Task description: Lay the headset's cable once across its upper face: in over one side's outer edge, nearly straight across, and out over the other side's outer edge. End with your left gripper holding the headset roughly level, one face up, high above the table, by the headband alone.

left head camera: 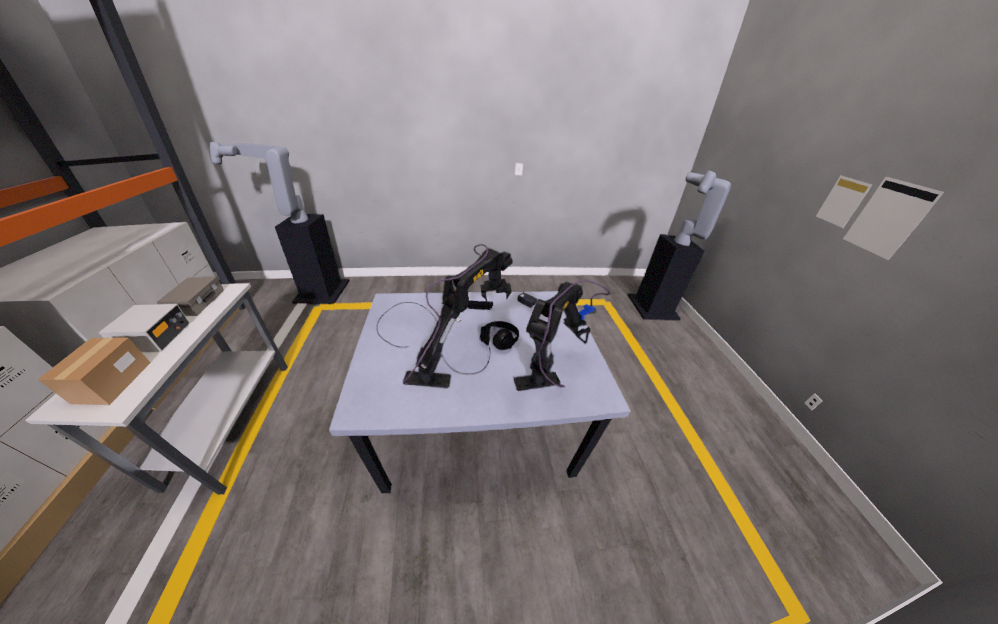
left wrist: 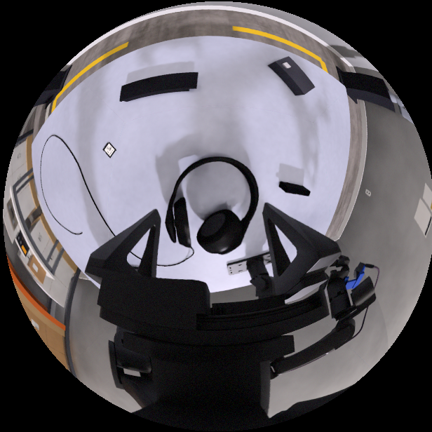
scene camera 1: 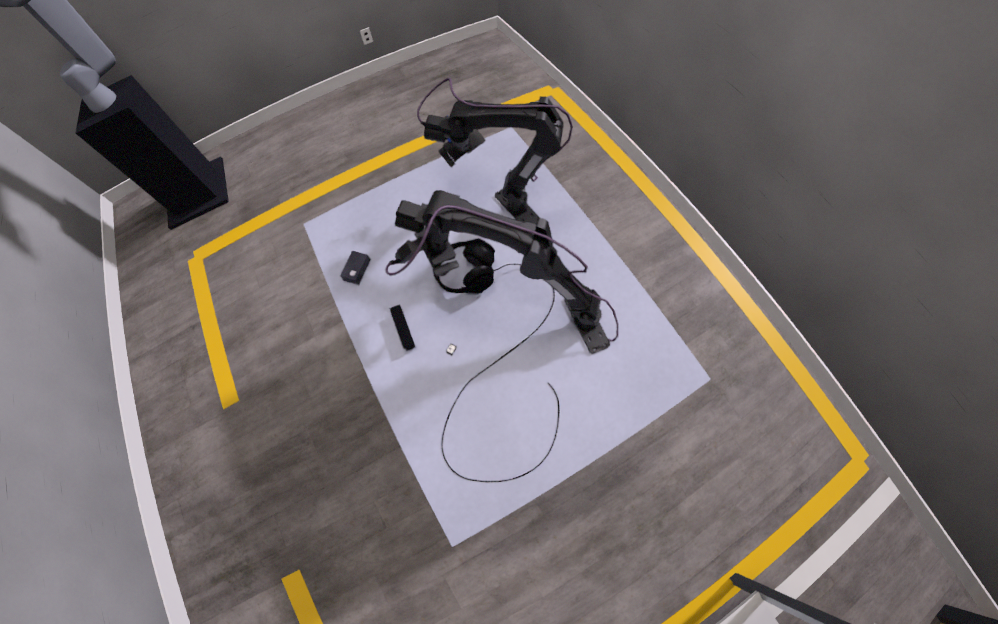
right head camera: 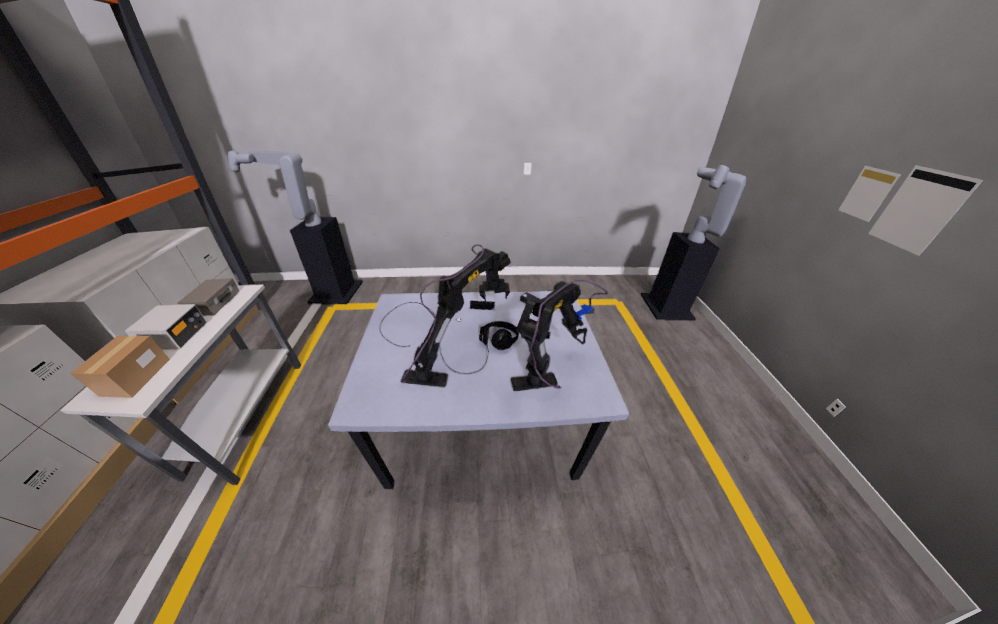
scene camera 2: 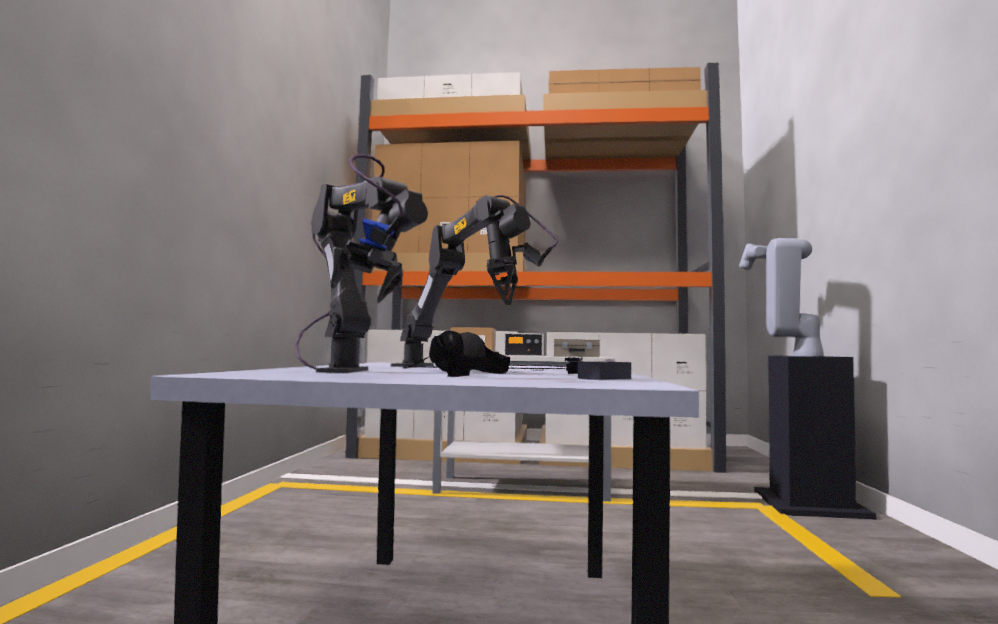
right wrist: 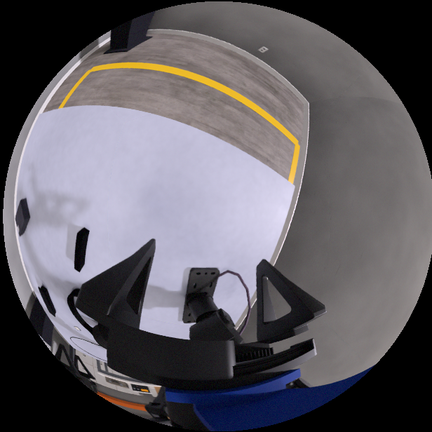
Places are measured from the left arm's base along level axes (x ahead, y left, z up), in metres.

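Where they show: left gripper, fingertip midpoint: [left head camera: 496, 299] [scene camera 1: 435, 261] [right head camera: 495, 299] [scene camera 2: 506, 300]; right gripper, fingertip midpoint: [left head camera: 580, 338] [scene camera 1: 463, 151] [right head camera: 579, 338] [scene camera 2: 354, 294]; left arm's base, origin of the base link: [left head camera: 427, 380] [scene camera 1: 586, 322] [right head camera: 424, 378]; right arm's base, origin of the base link: [left head camera: 536, 381] [scene camera 1: 518, 208] [right head camera: 533, 382] [scene camera 2: 343, 371].
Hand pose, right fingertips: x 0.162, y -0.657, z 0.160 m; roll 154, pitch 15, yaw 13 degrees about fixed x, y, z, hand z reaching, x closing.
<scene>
Each offset is from my right fingertips to the centre of the thing. "spot": to the spot under its first point. Level surfaces: height alone.
The black headset @(dx +0.132, dy +0.352, dz -0.119 m) [left head camera: 504, 339] [right head camera: 502, 338] [scene camera 1: 479, 278] [scene camera 2: 457, 353] lies on the table. In the left wrist view its headband [left wrist: 215, 160] arches above the two ear cups. The thin black cable @(spot: dx +0.373, dy +0.833, dz -0.156 m) [scene camera 1: 443, 441] [left wrist: 90, 193] leaves the left-hand cup there and curves over the table into a wide loop; no cable shows across the headset. My left gripper [left head camera: 496, 295] [right head camera: 494, 295] [scene camera 2: 507, 298] [left wrist: 209, 210] is open and empty, pointing down above the table near the headset. My right gripper [scene camera 2: 390, 285] [right wrist: 210, 255] is open and empty, above the table's right side in the head views.
A black bar @(dx +0.376, dy +0.470, dz -0.140 m) [scene camera 1: 402, 327] [left wrist: 160, 86], a dark box @(dx +0.471, dy +0.202, dz -0.139 m) [scene camera 1: 355, 267] [left wrist: 292, 76] and a small white-faced square @(spot: dx +0.258, dy +0.585, dz -0.158 m) [scene camera 1: 451, 349] [left wrist: 109, 149] lie on the table @(dz -0.160 m) [scene camera 1: 640, 375]. A small thin black block [left wrist: 295, 188] [right wrist: 81, 249] sits beside the headset, toward my right arm.
</scene>
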